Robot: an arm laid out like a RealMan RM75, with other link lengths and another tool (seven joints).
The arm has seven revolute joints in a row. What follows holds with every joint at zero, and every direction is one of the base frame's. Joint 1 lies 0.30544 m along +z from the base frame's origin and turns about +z. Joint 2 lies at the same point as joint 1 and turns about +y. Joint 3 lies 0.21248 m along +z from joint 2 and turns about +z. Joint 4 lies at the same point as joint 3 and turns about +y. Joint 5 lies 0.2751 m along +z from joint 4 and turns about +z. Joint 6 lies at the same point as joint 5 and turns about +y. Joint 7 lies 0.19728 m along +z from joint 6 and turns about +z. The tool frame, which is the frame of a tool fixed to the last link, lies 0.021 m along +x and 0.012 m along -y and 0.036 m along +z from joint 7; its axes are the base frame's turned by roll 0, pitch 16.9 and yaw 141.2 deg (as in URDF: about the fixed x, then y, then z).
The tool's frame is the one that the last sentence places.
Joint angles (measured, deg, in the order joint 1, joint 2, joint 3, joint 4, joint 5, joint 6, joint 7), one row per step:
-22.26, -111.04, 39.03, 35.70, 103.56, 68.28, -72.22
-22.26, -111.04, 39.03, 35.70, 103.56, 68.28, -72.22
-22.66, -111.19, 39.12, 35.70, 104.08, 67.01, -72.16
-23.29, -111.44, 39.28, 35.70, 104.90, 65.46, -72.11
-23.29, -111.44, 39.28, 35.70, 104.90, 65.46, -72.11
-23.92, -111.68, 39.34, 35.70, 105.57, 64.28, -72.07
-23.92, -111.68, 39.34, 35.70, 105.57, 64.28, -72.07
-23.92, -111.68, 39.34, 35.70, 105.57, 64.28, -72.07
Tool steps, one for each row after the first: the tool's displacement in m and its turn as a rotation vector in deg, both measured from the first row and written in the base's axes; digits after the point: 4 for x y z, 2 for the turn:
0.0000, 0.0000, 0.0000, 0.00, 0.00, 0.00
-0.0014, 0.0036, -0.0009, 0.26, 0.92, 0.40
-0.0021, 0.0084, -0.0033, 0.38, 2.13, 0.75
-0.0021, 0.0084, -0.0033, 0.38, 2.13, 0.75
-0.0014, 0.0128, -0.0052, 0.50, 3.02, 0.88
-0.0014, 0.0128, -0.0052, 0.50, 3.02, 0.88
-0.0014, 0.0128, -0.0052, 0.50, 3.02, 0.88

